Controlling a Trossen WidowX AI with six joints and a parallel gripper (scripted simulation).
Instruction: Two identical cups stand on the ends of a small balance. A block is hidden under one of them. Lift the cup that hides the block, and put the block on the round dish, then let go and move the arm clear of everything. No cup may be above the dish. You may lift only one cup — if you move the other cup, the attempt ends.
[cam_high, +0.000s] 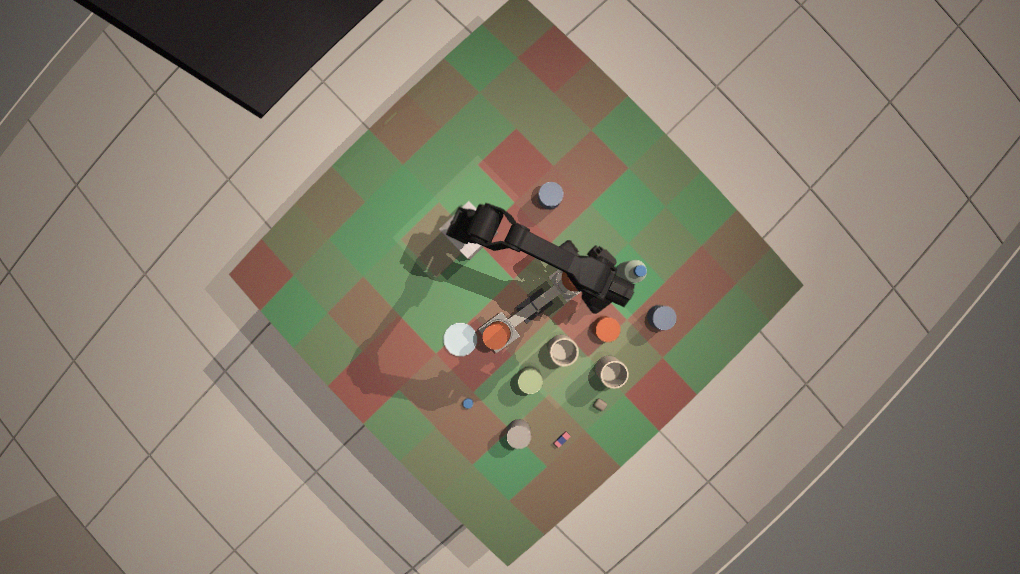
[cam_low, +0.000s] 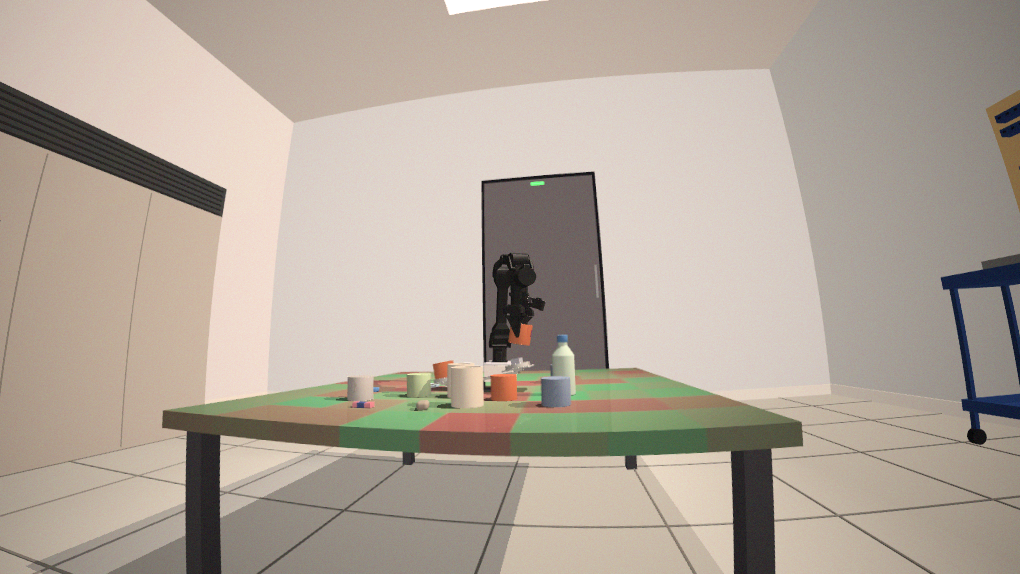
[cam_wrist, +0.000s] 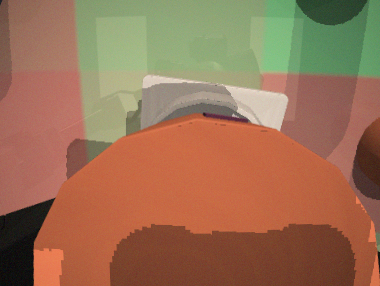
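Now: gripper tip 110 mm past the round white dish, 360 mm to the left of it and 170 mm above it. The rest, counted from my gripper tip: grey balance 20 mm behind, 130 mm to the right, 130 mm below; small balance 20 mm behind, 130 mm to the right, 150 mm below; white bottle 110 mm ahead, 130 mm to the left, 60 mm below.
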